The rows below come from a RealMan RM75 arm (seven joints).
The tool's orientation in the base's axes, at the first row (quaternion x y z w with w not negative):
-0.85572 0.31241 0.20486 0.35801
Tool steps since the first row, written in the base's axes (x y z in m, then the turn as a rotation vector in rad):
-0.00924 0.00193 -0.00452 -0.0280 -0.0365 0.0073
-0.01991 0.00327 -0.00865 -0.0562 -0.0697 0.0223
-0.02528 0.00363 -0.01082 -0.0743 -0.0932 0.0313
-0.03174 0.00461 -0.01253 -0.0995 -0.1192 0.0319
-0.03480 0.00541 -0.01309 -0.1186 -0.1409 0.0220
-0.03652 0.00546 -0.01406 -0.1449 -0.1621 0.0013
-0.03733 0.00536 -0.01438 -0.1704 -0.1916 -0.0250
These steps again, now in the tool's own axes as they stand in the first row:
-0.00481 0.00743 0.00558 -0.0102 0.0356 -0.0283
-0.01065 0.01597 0.01066 -0.0263 0.0657 -0.0592
-0.01342 0.02048 0.01304 -0.0354 0.0866 -0.0803
-0.01747 0.02517 0.01571 -0.0438 0.1177 -0.0967
-0.01967 0.02709 0.01706 -0.0435 0.1474 -0.1038
-0.02037 0.02870 0.01795 -0.0423 0.1870 -0.1025
-0.02073 0.02947 0.01819 -0.0341 0.2333 -0.1038

